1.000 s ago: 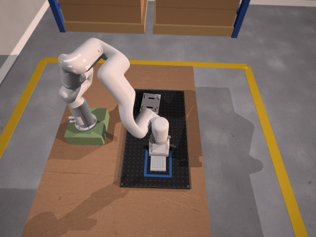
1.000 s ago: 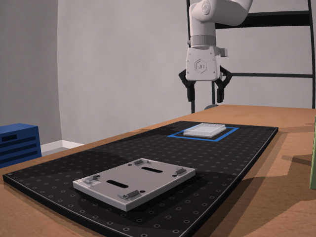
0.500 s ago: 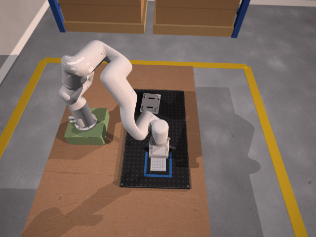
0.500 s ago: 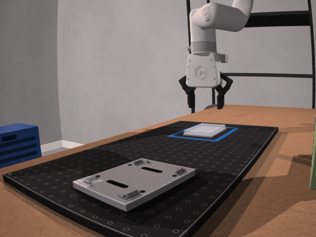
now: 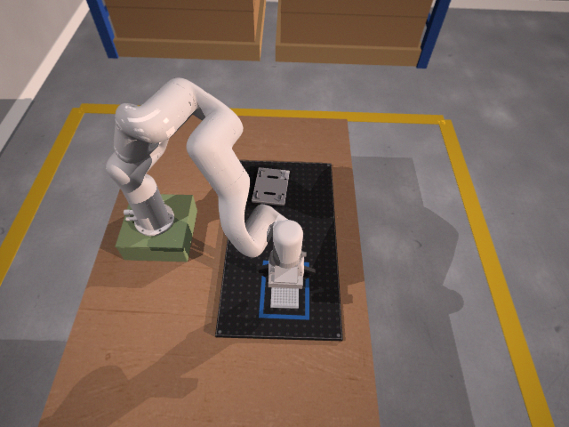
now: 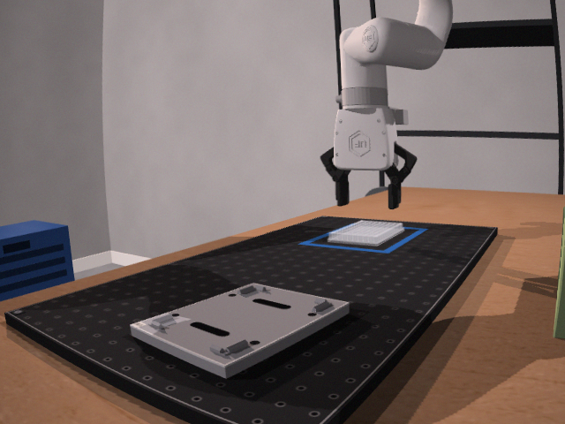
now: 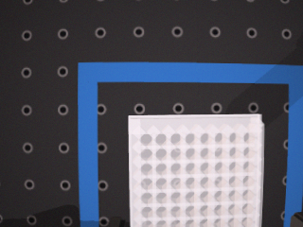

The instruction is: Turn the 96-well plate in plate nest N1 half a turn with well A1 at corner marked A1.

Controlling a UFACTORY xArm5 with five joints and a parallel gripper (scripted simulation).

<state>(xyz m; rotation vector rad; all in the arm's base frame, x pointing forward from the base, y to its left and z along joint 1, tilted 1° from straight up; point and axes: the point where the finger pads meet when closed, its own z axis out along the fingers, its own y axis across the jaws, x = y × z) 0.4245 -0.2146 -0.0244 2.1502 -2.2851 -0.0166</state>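
Now: hand 50 mm above the 96-well plate. Also, from my hand: grey plate nest 40 mm behind, 410 mm to the left, 50 mm below; then A1 label 20 mm ahead, 480 mm to the left, 50 mm below.
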